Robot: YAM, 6 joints.
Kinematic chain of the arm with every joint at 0, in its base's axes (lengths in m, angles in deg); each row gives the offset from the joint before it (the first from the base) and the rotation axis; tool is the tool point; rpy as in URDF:
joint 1: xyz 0 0 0.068 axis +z
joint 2: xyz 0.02 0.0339 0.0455 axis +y
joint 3: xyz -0.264 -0.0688 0 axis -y
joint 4: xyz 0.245 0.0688 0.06 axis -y
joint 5: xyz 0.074 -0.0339 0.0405 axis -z
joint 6: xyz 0.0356 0 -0.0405 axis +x
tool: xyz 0 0 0 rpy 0 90 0
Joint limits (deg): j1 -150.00..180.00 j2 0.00..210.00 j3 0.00..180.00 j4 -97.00..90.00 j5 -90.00..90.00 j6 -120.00..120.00
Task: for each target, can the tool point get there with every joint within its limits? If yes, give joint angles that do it. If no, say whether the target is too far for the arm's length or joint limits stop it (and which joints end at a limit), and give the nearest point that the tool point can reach.
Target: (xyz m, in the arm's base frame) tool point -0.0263 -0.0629 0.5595
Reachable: yes | joints -103.71 55.63 111.28 -59.90 17.37 75.34
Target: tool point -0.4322 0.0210 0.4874
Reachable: yes | joints -1.65 25.09 127.41 58.67 -13.97 -52.81
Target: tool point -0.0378 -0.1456 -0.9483
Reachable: no: too far | nearest point -0.0529 -0.2039 -0.3783 | short by 0.573 m
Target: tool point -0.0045 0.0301 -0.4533
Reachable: no: joint limits stop it (at a limit: joint 2) | nearest point -0.0128 0.0854 -0.3419 | short by 0.125 m
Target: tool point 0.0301 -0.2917 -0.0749
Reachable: yes | joints -88.36 142.73 51.23 6.43 -37.60 10.34
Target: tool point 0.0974 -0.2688 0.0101
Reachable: yes | joints -66.96 120.64 33.91 29.26 25.94 -60.00
